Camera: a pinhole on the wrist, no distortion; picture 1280 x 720 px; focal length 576.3 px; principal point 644.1 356.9 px. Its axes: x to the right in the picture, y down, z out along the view. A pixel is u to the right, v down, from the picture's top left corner.
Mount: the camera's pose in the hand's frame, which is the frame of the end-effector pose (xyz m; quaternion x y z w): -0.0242 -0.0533 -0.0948 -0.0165 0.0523 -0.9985 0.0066
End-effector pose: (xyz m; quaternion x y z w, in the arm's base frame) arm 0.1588 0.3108 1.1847 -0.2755 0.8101 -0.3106 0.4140
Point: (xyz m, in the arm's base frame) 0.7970 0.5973 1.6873
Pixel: outside the picture
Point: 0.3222 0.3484 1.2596
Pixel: 1048.7 315.0
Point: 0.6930 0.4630 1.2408
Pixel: 1140.3 275.3
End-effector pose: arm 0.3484 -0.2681 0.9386 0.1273 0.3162 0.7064 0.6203
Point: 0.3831 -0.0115 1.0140
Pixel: 84.5 155.9
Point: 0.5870 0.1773 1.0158
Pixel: 158.1 439.9
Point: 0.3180 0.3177 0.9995
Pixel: outside the picture
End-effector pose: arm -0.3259 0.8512 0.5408 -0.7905 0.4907 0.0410 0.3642
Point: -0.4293 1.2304 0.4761
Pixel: 1164.7 154.9
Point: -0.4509 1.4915 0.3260
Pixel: 1085.7 183.1
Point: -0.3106 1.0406 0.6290
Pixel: 1223.4 495.5
